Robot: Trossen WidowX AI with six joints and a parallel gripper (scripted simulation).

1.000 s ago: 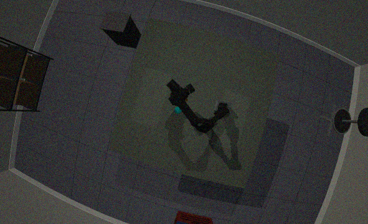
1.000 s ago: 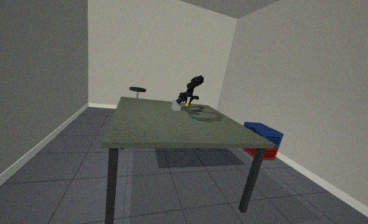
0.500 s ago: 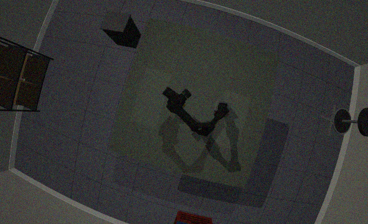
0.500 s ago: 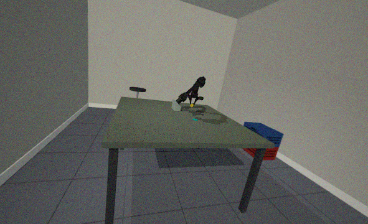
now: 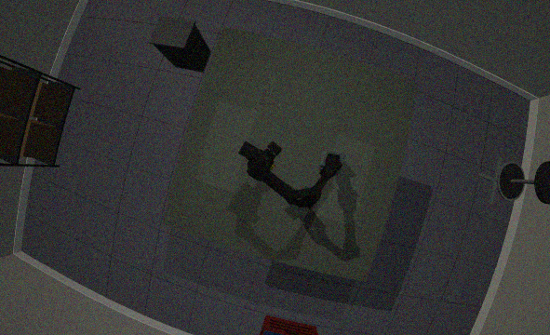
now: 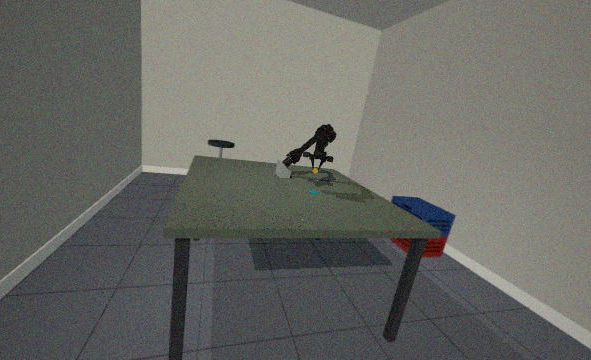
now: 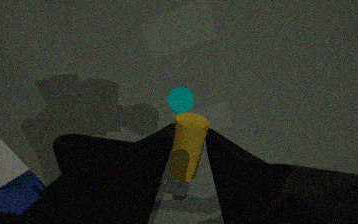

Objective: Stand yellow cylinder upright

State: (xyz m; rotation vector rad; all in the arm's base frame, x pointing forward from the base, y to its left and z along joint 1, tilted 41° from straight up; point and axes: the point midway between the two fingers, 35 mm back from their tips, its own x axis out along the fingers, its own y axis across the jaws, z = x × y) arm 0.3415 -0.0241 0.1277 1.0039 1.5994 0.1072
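My gripper tip is 20 mm to the right of the cyan circle and 150 mm above it. The rest, counted from my gripper tip: yellow tall cylinder (20 mm behind, 10 mm to the left).
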